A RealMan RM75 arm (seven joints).
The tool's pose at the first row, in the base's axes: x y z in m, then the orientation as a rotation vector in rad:
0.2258 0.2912 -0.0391 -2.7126 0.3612 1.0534
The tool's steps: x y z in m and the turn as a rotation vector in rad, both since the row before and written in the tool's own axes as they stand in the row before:
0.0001 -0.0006 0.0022 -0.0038 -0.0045 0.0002
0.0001 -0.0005 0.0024 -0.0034 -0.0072 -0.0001
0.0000 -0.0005 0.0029 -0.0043 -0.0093 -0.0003
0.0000 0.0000 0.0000 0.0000 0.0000 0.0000
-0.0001 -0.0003 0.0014 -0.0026 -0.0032 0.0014
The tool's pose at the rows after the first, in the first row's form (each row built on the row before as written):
0.2247 0.2924 -0.0407 -2.7131 0.3591 1.0611
0.2234 0.2935 -0.0424 -2.7115 0.3563 1.0721
0.2217 0.2948 -0.0444 -2.7093 0.3525 1.0863
0.2217 0.2948 -0.0444 -2.7093 0.3525 1.0863
0.2208 0.2955 -0.0453 -2.7097 0.3528 1.0921

